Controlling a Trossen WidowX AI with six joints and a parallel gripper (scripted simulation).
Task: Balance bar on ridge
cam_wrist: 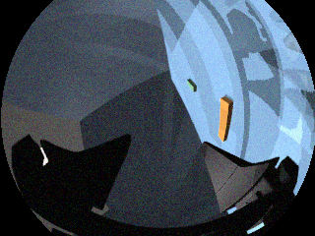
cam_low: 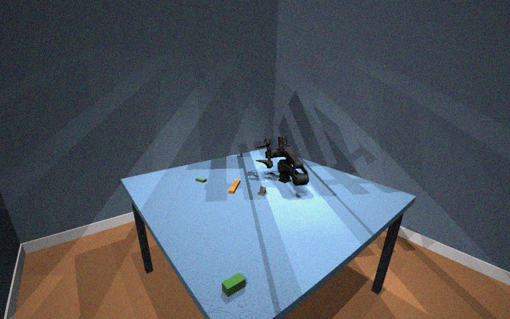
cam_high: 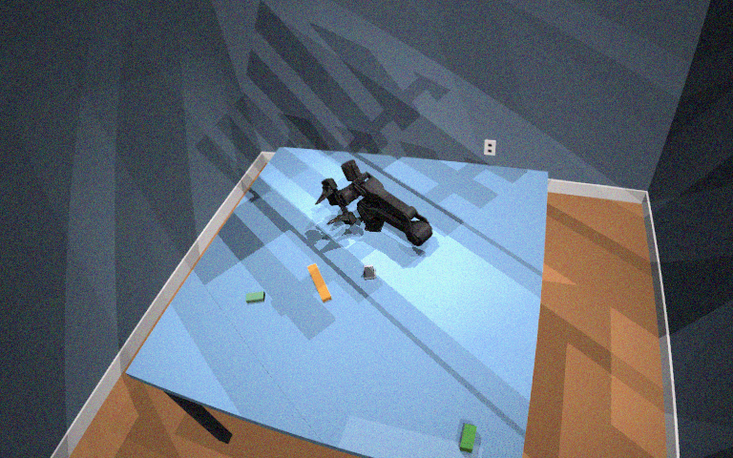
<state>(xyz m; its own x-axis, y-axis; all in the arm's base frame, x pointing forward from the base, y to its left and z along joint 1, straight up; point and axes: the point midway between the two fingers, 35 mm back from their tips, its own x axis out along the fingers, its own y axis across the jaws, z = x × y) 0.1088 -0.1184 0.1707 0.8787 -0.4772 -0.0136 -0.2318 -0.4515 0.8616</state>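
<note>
My gripper tip is 180 mm short of the orange bar, 160 mm above it and 30 mm to the right of it. The rest, counted from my gripper tip: flat light green block 290 mm ahead, 180 mm to the right, 160 mm below; then darker green block 630 mm to the left, 600 mm ahead, 150 mm below.
</note>
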